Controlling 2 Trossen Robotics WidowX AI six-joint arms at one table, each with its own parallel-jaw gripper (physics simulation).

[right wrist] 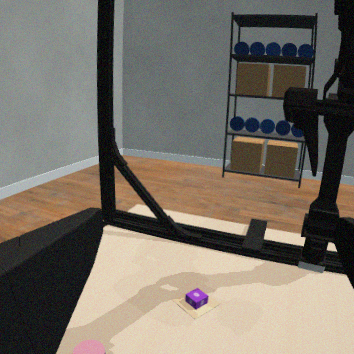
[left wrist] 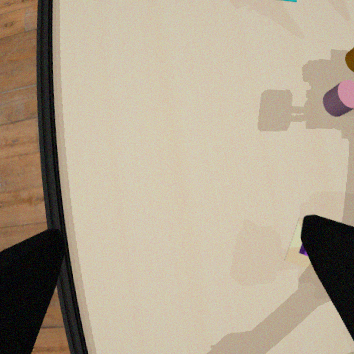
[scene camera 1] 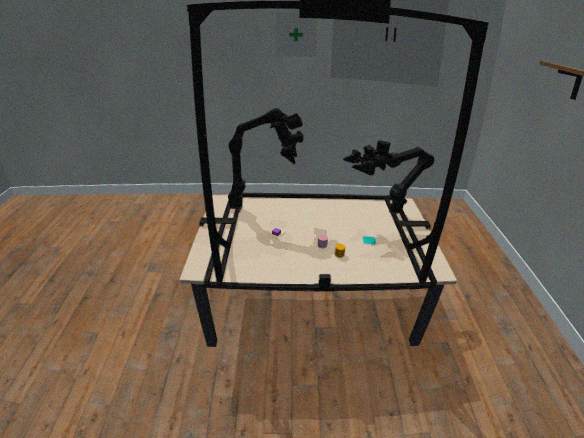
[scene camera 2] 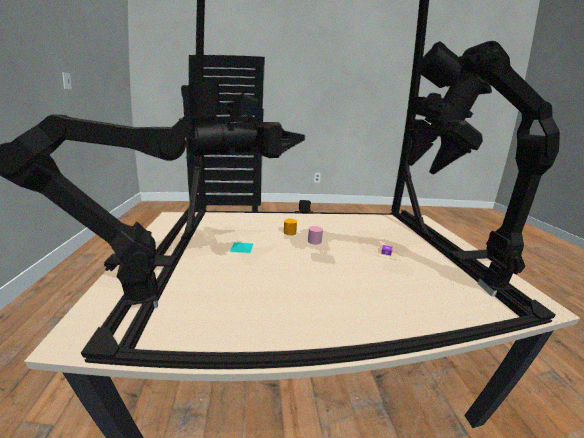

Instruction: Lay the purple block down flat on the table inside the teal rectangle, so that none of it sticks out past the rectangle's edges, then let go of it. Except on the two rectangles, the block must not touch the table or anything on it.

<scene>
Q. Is my left gripper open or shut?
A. Open.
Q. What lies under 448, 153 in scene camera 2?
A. My left gripper.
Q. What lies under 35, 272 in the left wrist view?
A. My left gripper.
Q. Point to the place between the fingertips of my right gripper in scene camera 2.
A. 294, 135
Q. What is my left gripper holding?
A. Nothing.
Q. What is my right gripper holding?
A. Nothing.
</scene>
